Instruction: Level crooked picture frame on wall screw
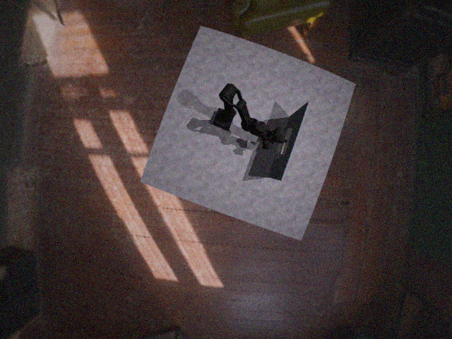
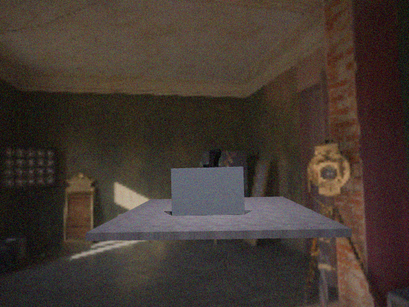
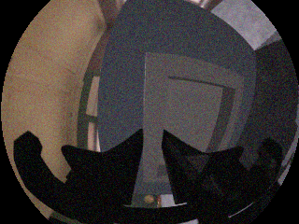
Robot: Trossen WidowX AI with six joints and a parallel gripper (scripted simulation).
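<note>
Right now my gripper tip is 5 cm above the picture frame and 1 cm short of it. From my gripper tip the other things lie so: wall panel (7 cm below, 2 cm ahead, 1 cm to the left).
</note>
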